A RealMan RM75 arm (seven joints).
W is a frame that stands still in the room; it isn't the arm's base.
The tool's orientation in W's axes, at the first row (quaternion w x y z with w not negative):
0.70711, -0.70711, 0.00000, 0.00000
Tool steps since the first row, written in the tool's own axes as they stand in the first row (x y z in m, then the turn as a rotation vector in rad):
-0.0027, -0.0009, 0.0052, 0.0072, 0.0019, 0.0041
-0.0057, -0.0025, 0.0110, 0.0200, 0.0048, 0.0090
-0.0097, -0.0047, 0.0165, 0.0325, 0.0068, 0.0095
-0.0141, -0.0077, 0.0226, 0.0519, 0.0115, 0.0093
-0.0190, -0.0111, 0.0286, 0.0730, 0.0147, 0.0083
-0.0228, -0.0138, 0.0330, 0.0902, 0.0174, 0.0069
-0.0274, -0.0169, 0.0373, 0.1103, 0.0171, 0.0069
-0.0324, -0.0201, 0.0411, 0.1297, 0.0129, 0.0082
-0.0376, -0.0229, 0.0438, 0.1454, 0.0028, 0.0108
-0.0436, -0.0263, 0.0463, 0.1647, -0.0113, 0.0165
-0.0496, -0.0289, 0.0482, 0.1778, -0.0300, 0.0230
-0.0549, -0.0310, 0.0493, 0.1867, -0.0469, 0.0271
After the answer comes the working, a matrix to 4 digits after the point.
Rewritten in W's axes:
-0.0027, 0.0052, 0.0009, 0.0072, 0.0041, -0.0019
-0.0057, 0.0110, 0.0025, 0.0200, 0.0090, -0.0048
-0.0097, 0.0165, 0.0047, 0.0325, 0.0095, -0.0068
-0.0141, 0.0226, 0.0077, 0.0519, 0.0093, -0.0115
-0.0190, 0.0286, 0.0111, 0.0730, 0.0083, -0.0147
-0.0228, 0.0330, 0.0138, 0.0902, 0.0069, -0.0174
-0.0274, 0.0373, 0.0169, 0.1103, 0.0069, -0.0171
-0.0324, 0.0411, 0.0201, 0.1297, 0.0082, -0.0129
-0.0376, 0.0438, 0.0229, 0.1454, 0.0108, -0.0028
-0.0436, 0.0463, 0.0263, 0.1647, 0.0165, 0.0113
-0.0496, 0.0482, 0.0289, 0.1778, 0.0230, 0.0300
-0.0549, 0.0493, 0.0310, 0.1867, 0.0271, 0.0469

The tool's axes in the first row as the columns of a matrix, in W's axes (rounded; the answer above uses it unrounded):
1.0000, 0.0000, 0.0000
0.0000, 0.0000, 1.0000
0.0000, -1.0000, 0.0000

